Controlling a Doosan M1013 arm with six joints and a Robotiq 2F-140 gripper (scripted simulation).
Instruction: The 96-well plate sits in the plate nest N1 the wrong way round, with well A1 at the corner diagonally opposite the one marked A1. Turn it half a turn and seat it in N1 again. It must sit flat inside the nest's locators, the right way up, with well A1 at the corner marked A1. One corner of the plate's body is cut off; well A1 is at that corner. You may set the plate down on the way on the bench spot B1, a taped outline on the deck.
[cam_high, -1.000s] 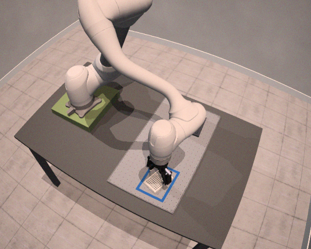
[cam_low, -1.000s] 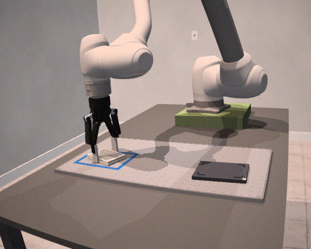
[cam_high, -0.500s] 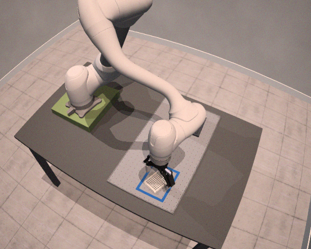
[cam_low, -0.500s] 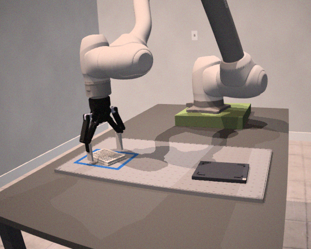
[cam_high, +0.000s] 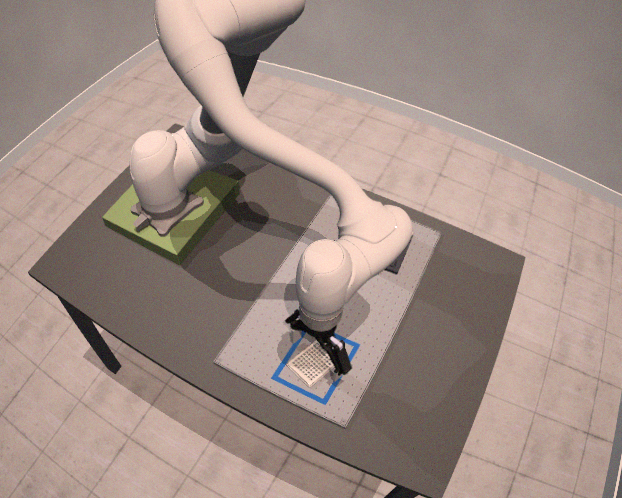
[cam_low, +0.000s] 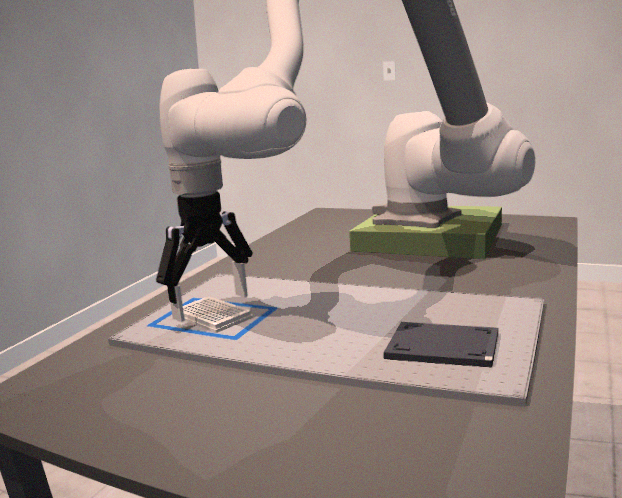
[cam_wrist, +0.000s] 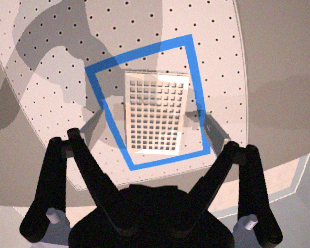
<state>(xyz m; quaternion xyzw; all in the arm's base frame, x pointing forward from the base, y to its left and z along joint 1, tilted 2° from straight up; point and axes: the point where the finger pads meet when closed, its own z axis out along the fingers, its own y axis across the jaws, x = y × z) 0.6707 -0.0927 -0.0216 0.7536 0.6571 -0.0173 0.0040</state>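
My gripper is now 2 cm above the white 96-well plate. Also, from my hand: pale A1 mark: 51 cm to the left, 4 cm behind, 2 cm below; then dark plate nest N1: 42 cm to the left, 7 cm behind, 2 cm below.
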